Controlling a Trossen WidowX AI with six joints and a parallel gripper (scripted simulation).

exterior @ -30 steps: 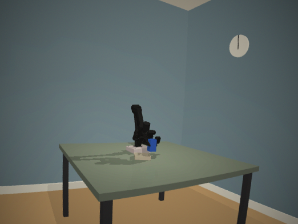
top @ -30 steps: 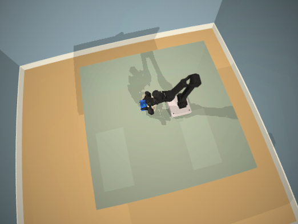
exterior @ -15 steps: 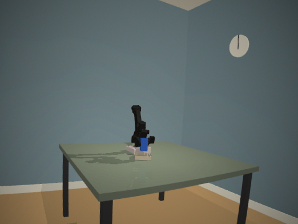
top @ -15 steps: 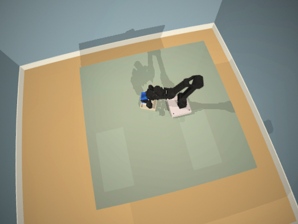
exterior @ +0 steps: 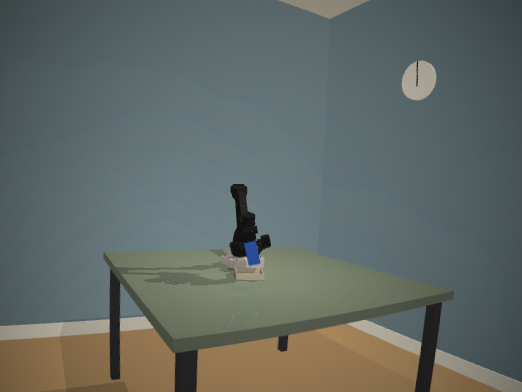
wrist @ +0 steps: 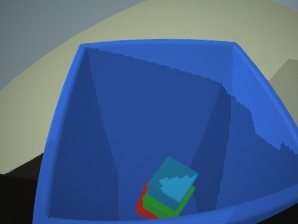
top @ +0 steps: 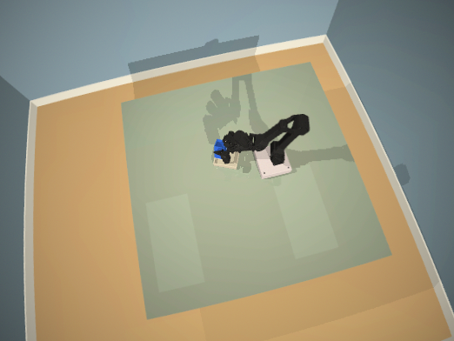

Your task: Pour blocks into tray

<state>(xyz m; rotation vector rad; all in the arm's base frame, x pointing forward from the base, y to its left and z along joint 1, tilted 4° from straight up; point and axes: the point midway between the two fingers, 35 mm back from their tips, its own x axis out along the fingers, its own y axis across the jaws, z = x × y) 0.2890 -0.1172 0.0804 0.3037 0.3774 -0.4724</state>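
My gripper tip is now 3 cm above the red block, 2 cm to the right of it and 2 cm past it. The rest, counted from my gripper tip: blue square cup (2 cm to the left, 2 cm below, 2 cm behind); then green block (3 cm behind, 2 cm to the left, 2 cm below); then teal block (3 cm behind, 1 cm to the left).
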